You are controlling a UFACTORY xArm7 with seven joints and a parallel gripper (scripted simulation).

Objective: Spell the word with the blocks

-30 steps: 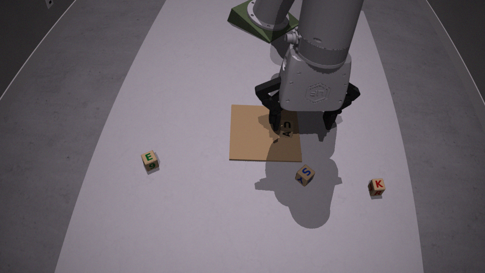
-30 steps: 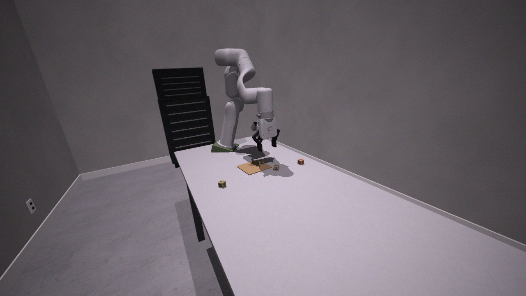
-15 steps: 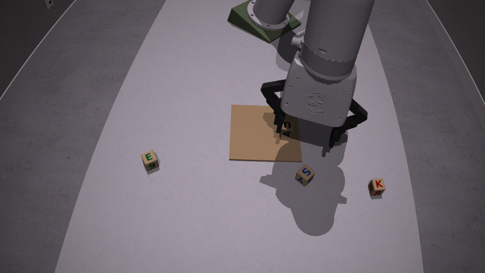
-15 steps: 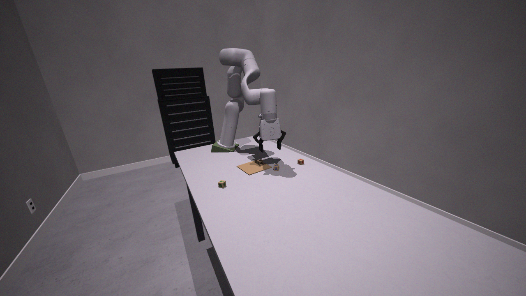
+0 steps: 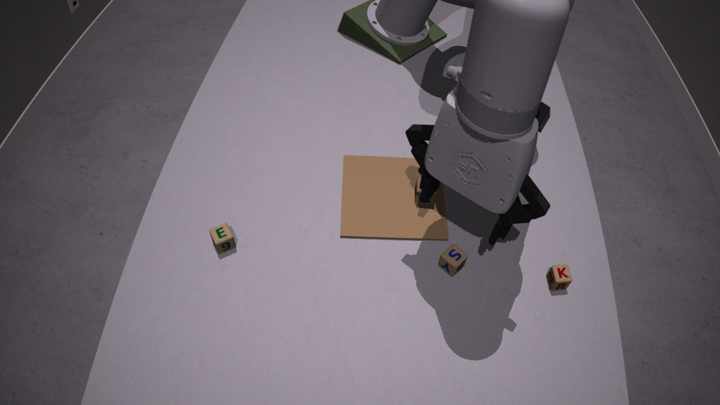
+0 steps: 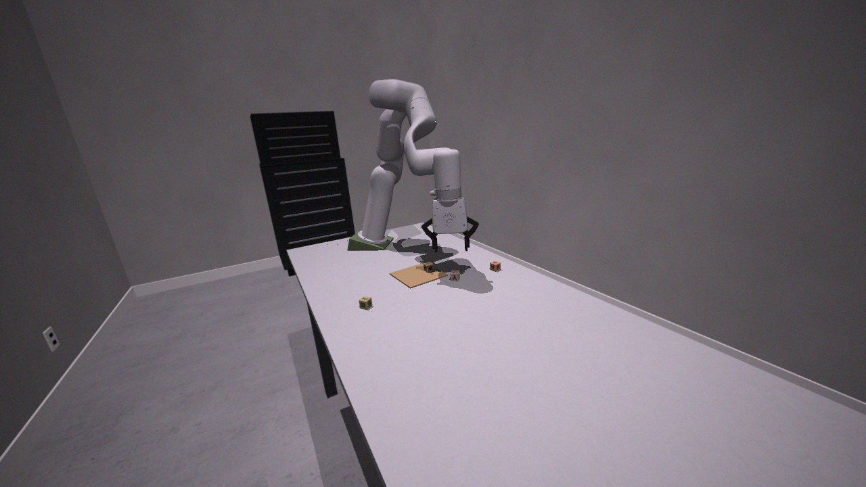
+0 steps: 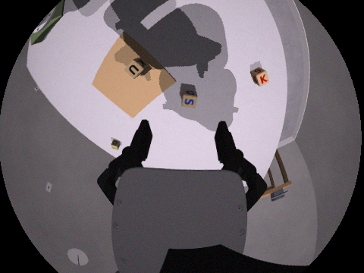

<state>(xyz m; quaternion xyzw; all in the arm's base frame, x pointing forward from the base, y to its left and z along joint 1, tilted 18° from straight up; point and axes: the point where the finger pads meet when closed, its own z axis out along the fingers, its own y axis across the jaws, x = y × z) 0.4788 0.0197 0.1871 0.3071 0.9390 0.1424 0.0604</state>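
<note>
Right now the S block is 90 mm below my hand and 10 mm ahead of it. From my hand the other things lie so: U block: 100 mm behind, 90 mm below, 30 mm to the right; then K block: 150 mm to the left, 90 mm below, 30 mm ahead; then tan mat: 100 mm below, 100 mm behind, 70 mm to the right.
</note>
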